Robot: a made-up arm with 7 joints.
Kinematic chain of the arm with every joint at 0, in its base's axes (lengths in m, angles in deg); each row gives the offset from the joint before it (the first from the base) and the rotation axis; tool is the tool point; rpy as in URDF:
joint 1: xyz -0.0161 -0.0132 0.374 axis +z
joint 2: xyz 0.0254 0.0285 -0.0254 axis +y
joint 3: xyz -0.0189 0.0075 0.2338 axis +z
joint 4: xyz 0.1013 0 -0.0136 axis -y
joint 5: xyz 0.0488 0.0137 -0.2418 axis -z
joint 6: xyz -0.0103 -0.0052 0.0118 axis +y
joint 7: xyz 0.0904 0 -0.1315 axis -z
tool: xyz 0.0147 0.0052 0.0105 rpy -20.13 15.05 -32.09
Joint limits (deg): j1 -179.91..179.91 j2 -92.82..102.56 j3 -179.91..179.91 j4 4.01..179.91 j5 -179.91..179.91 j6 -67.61..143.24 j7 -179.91..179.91
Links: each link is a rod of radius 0.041 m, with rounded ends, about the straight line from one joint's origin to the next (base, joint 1, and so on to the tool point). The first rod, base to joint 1, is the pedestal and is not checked.
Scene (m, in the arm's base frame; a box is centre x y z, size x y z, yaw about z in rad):
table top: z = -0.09
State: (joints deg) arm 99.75 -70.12 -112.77 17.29 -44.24 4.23 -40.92
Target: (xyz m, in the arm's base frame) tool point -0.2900 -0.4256 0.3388
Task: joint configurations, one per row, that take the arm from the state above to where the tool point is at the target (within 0.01 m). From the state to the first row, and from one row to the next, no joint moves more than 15 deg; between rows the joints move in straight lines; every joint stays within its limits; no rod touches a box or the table.
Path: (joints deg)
1: 87.64 -61.16 -123.30 27.12 -40.98 2.39 -40.46
2: 75.53 -52.21 -133.84 36.95 -37.73 0.55 -40.00
3: 63.43 -43.25 -144.37 46.77 -34.47 -1.28 -39.53
4: 51.32 -34.29 -154.90 56.60 -31.22 -3.12 -39.07
5: 39.21 -25.34 -165.43 66.43 -27.96 -4.96 -38.61

